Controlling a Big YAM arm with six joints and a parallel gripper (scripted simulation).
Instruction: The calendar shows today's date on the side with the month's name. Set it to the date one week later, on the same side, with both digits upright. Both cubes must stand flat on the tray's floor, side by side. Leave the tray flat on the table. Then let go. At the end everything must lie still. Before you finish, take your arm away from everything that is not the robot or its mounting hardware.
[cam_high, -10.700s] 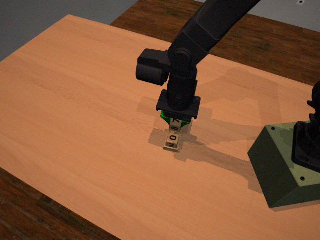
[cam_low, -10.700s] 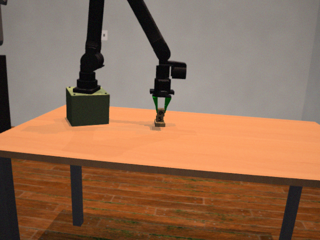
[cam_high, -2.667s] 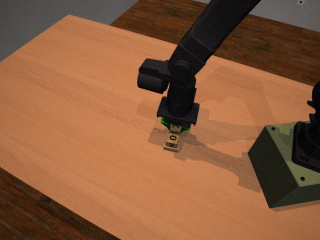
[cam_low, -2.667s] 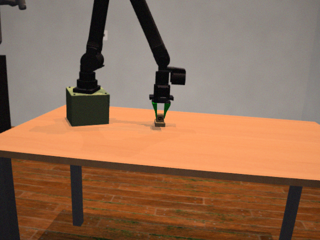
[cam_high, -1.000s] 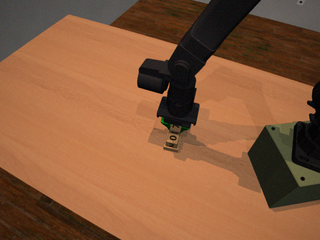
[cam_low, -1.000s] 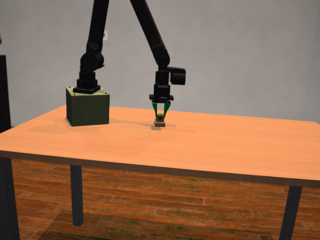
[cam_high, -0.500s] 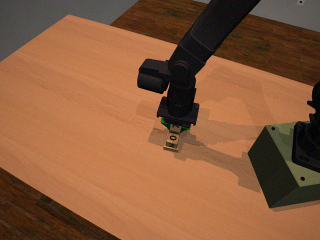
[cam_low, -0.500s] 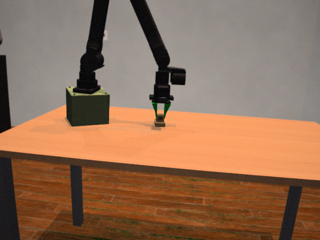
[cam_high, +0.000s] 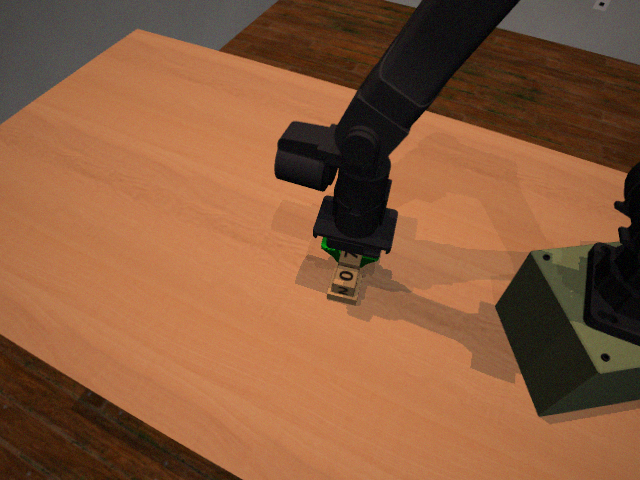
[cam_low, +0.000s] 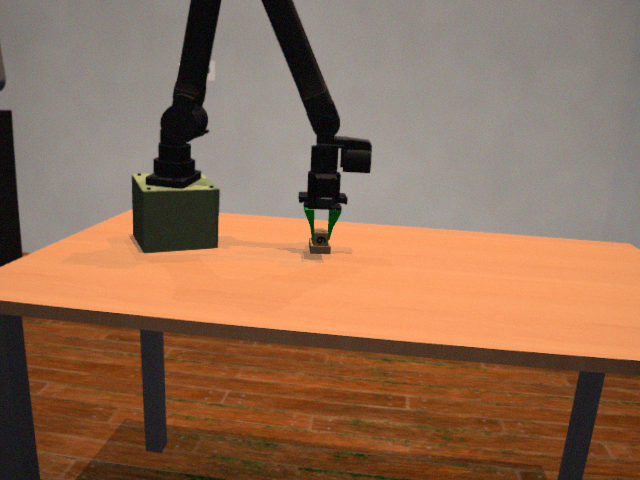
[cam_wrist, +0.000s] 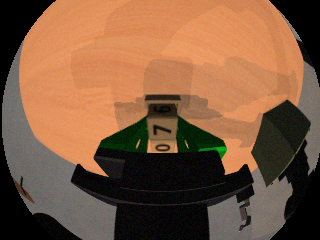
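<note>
My gripper is now 20 mm to the right of the tray and 30 mm above it.
</note>
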